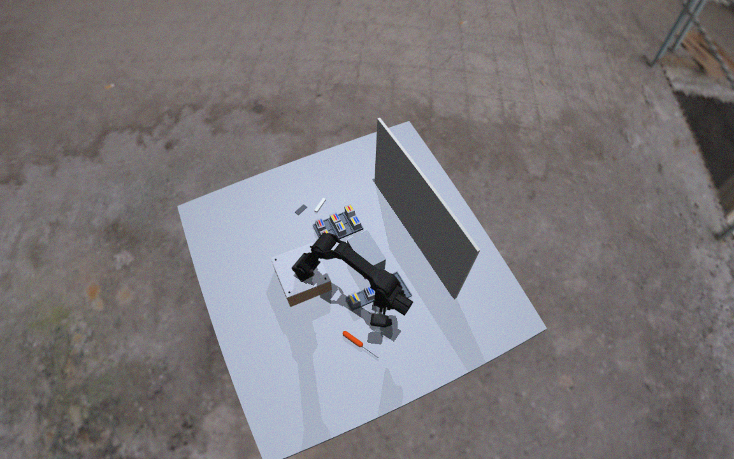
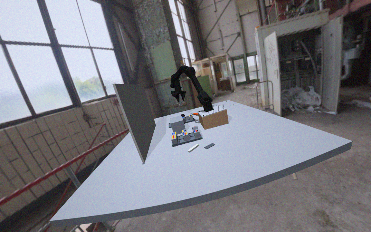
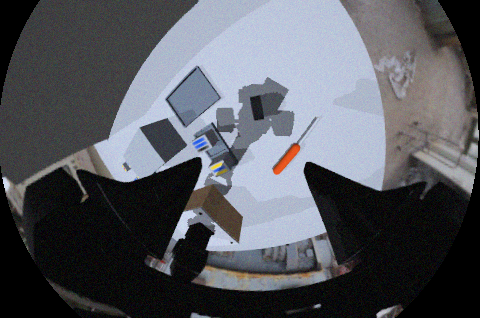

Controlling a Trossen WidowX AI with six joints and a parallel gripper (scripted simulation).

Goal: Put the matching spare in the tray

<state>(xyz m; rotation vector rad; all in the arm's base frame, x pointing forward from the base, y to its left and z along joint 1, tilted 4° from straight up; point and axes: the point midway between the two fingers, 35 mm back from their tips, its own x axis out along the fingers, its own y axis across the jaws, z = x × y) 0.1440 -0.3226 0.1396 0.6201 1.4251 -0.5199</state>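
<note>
My gripper tip is 11 cm short of the grey spare, 45 cm to the right of it and 15 cm above it. Also, from my gripper tip: tall grey block (12 cm ahead, 28 cm to the left, 14 cm below); dark-rimmed tray (15 cm ahead, 9 cm to the left, 19 cm below); black puck (2 cm ahead, 2 cm to the right, 16 cm below).
</note>
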